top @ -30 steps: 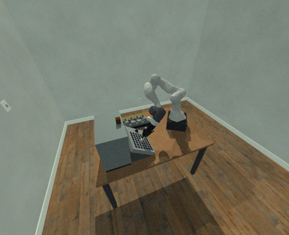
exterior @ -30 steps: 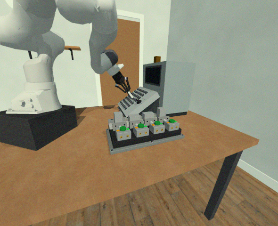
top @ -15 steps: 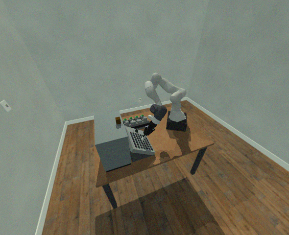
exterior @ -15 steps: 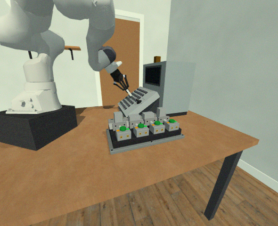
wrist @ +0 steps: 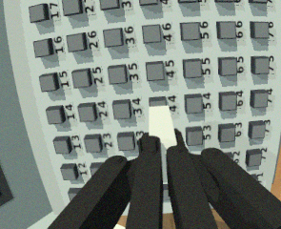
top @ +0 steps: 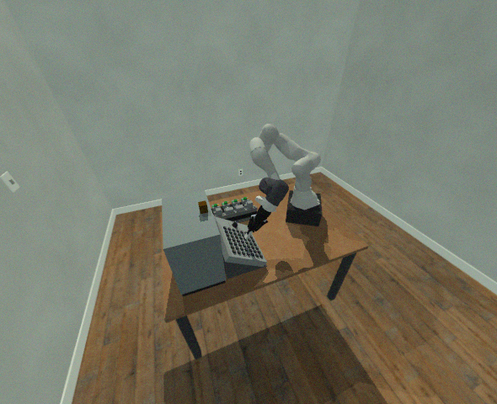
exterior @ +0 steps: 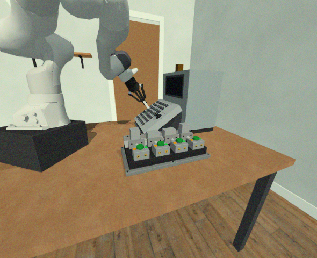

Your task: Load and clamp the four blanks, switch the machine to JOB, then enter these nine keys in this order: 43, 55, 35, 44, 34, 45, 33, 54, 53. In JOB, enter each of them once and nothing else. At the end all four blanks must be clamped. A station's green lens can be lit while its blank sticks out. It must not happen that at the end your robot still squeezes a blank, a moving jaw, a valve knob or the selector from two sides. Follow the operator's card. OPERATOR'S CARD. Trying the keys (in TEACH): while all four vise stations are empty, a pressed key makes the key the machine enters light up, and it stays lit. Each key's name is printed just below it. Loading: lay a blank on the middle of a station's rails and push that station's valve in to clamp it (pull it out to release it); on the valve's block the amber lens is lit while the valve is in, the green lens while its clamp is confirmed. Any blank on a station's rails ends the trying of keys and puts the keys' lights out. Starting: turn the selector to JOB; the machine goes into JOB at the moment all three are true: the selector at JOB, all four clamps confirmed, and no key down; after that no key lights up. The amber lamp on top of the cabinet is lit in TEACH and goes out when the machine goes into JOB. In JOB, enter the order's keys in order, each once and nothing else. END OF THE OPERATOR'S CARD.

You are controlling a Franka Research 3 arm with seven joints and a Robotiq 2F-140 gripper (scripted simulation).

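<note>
My gripper is now 7 cm short of the key and 4 cm above it. Also, from my hand: selector knob (16 cm to the right, 5 cm below, 5 cm ahead); then sloped keypad (9 cm below, 7 cm ahead, 4 cm to the right).
</note>
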